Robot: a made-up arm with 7 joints.
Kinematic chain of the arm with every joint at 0, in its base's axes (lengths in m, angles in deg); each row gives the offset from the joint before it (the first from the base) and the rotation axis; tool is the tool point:
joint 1: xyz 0 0 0.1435 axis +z
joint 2: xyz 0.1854 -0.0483 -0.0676 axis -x
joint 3: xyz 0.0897 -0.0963 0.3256 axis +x
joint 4: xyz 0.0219 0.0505 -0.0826 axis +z
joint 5: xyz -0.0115 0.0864 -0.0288 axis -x
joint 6: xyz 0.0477 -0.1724 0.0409 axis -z
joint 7: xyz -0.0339 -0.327 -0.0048 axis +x
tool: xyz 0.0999 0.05 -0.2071
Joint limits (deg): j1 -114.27..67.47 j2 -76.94..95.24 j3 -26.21..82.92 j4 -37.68..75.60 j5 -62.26..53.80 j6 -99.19..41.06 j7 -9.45..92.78
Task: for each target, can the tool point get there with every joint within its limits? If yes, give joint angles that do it. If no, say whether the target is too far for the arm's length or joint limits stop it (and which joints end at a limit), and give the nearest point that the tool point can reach.
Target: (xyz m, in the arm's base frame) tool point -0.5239 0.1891 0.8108
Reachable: no: joint limits stop it (at a limit: joint 1, joint 3, joint 4, joint 5, joint 6, joint 7) | nearest point -0.5006 0.0382 0.6901 | short by 0.195 m
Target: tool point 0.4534 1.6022 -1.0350
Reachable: no: too far | nearest point 0.2000 0.7066 -0.3499 | short by 1.156 m
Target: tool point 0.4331 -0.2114 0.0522
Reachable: yes | joints -46.11 7.49 66.60 21.99 -20.05 9.11 6.81
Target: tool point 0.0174 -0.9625 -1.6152
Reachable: no: too far | nearest point 0.1113 -0.5450 -0.4725 | short by 1.220 m
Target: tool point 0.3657 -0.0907 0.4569
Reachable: yes | joints -9.44 73.22 -16.35 9.13 -6.59 20.13 32.43
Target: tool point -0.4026 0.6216 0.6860
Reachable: no: joint limits stop it (at a limit: joint 1, joint 3, joint 5, joint 7) | nearest point -0.3284 0.5582 0.5999 | short by 0.130 m
